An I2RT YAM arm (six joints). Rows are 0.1 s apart.
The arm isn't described. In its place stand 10 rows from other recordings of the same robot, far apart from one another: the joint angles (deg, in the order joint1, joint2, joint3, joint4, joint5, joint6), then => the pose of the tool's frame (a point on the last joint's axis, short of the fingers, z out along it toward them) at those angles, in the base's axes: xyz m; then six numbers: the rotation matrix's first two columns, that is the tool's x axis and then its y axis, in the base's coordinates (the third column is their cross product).
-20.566 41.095 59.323 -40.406 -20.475 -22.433 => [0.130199 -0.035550 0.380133 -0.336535 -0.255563 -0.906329 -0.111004 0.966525 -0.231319]
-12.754 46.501 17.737 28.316 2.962 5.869 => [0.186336 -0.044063 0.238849 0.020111 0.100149 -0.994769 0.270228 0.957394 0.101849]
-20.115 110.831 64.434 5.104 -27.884 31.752 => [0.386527 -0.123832 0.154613 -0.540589 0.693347 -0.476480 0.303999 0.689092 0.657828]
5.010 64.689 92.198 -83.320 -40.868 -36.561 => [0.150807 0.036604 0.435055 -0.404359 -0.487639 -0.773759 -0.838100 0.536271 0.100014]
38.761 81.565 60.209 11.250 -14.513 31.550 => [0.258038 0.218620 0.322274 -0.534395 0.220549 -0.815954 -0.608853 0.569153 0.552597]
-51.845 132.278 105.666 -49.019 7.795 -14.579 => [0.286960 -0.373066 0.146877 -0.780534 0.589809 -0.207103 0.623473 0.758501 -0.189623]
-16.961 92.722 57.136 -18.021 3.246 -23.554 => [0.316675 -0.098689 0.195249 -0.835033 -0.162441 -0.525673 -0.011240 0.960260 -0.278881]
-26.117 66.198 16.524 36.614 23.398 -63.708 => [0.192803 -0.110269 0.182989 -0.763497 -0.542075 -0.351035 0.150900 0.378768 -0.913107]
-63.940 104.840 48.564 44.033 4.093 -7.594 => [0.164902 -0.342986 0.175013 -0.214807 0.139201 -0.966686 0.906247 0.397412 -0.144150]
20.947 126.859 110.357 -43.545 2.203 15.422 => [0.453454 0.172119 0.217730 -0.870271 -0.048608 -0.490169 -0.111917 0.988605 0.100668]
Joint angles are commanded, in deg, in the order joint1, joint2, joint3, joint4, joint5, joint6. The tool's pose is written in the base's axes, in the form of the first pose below.
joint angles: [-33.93 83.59 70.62 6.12 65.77 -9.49]
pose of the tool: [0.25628 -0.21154 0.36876 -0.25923 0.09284 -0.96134 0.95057 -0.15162 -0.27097]
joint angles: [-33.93 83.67 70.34 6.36 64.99 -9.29]
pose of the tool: [0.25706 -0.21181 0.36698 -0.25795 0.09127 -0.96184 0.95321 -0.13840 -0.26877]
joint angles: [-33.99 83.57 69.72 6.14 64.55 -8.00]
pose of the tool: [0.25661 -0.21179 0.36347 -0.24684 0.09430 -0.96446 0.95711 -0.13210 -0.25788]
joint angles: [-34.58 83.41 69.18 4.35 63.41 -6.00]
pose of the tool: [0.25407 -0.21381 0.35826 -0.24287 0.11059 -0.96373 0.95924 -0.12057 -0.25557]
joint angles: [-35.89 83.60 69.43 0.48 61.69 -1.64]
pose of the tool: [0.24987 -0.21950 0.35255 -0.21945 0.14204 -0.96523 0.96511 -0.11323 -0.23608]
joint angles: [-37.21 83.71 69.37 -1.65 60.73 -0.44]
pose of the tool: [0.24497 -0.22500 0.34818 -0.22678 0.16749 -0.95944 0.96182 -0.11644 -0.24767]
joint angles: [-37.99 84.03 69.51 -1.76 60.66 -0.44]
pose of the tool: [0.24298 -0.22914 0.34709 -0.22831 0.17354 -0.95800 0.95935 -0.12755 -0.25174]
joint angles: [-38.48 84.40 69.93 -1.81 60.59 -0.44]
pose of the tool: [0.24238 -0.23227 0.34747 -0.22682 0.17547 -0.95800 0.95844 -0.13456 -0.25157]
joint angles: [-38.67 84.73 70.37 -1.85 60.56 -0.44]
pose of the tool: [0.24284 -0.23405 0.34821 -0.22532 0.17549 -0.95835 0.95832 -0.13742 -0.25048]
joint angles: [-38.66 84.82 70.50 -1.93 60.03 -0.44]
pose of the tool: [0.24350 -0.23430 0.34828 -0.22589 0.17580 -0.95816 0.95979 -0.12812 -0.24978]
